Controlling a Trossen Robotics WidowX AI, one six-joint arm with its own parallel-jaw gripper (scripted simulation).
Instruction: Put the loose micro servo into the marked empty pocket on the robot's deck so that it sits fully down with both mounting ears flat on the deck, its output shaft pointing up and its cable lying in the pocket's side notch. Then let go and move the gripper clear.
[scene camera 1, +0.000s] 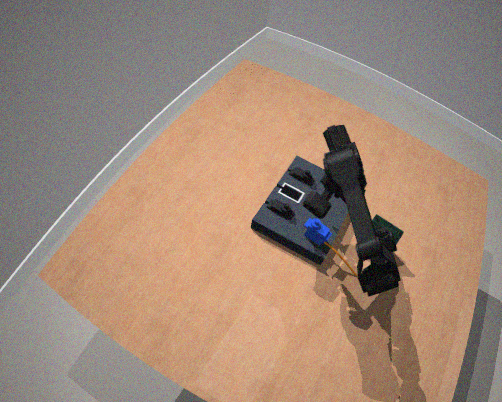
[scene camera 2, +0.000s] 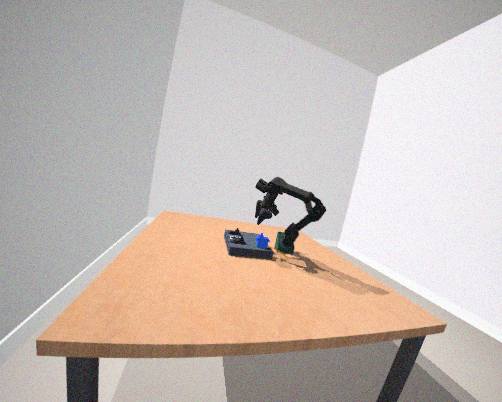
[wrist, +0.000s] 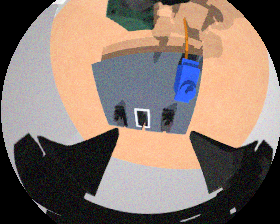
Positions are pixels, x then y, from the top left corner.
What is my gripper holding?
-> Nothing.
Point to my gripper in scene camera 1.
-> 319, 192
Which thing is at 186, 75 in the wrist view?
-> A blue micro servo.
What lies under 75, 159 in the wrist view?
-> My gripper.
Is my gripper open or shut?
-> Open.
